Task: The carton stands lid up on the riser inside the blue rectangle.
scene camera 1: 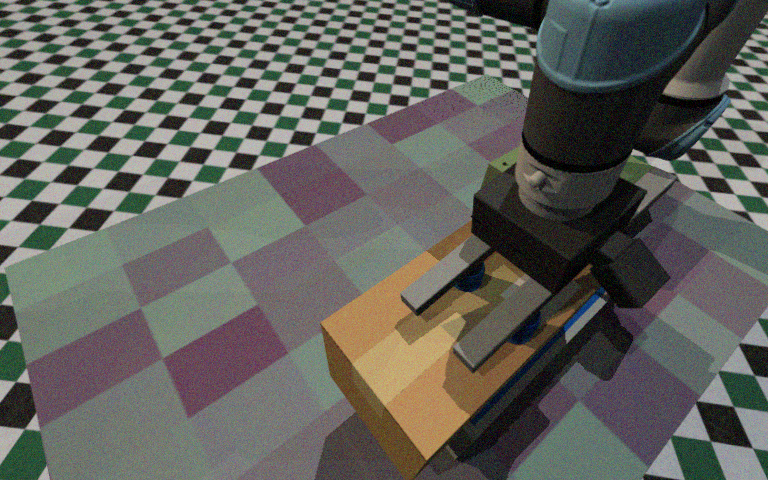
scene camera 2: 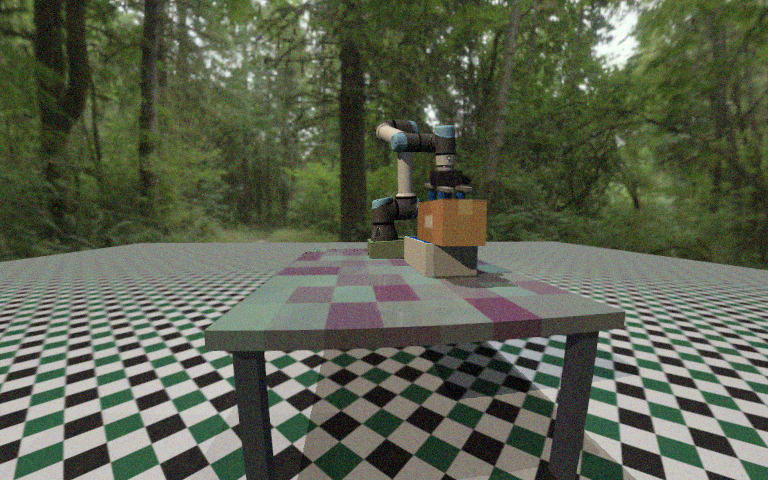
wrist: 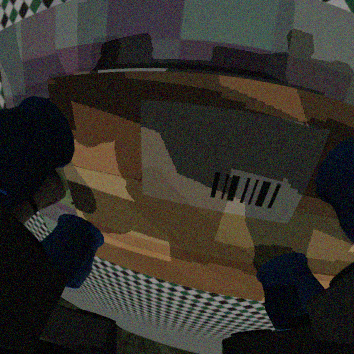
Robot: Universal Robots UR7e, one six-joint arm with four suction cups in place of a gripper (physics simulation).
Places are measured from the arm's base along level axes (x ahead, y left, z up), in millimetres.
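Pixels of known places: hand, its tool point: [wrist: 186, 211]; arm's base, origin of its link: [scene camera 2: 384, 239] [wrist: 46, 178].
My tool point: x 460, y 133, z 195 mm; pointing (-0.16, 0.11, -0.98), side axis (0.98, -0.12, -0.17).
Observation:
Ahead of a thing's pixels: the offset from my tool point to its top centre. "spot": to the spot under its first point. Level surfaces: height alone.
The brown carton @[65 mm ahead, 23 mm right, 7 mm down] [scene camera 1: 392, 352] [scene camera 2: 451, 221] [wrist: 158, 218] lies flat on the sloped beige riser @[50 mm back, 15 mm right, 160 mm down] [scene camera 2: 434, 259], its top with the barcode label @[spot: 28 mm ahead, 11 mm left, 6 mm down] [wrist: 246, 191] facing up. A strip of the blue rectangle @[spot: 128 mm back, 80 mm left, 160 mm down] [scene camera 1: 584, 309] shows along the carton's right edge. My suction gripper [scene camera 1: 477, 310] [scene camera 2: 446, 194] sits on the carton's top near its far end, and the blue cups press against the surface. In the wrist view the dark blue cups [wrist: 33, 140] frame the carton lid close up.
The riser stands on a table with a purple and green patchwork top @[281 mm down] [scene camera 1: 287, 229] [scene camera 2: 358, 305]. The arm's green base plate [scene camera 2: 384, 248] [scene camera 1: 503, 162] is just behind the riser. The table's edges drop to a checkered floor [scene camera 1: 239, 71].

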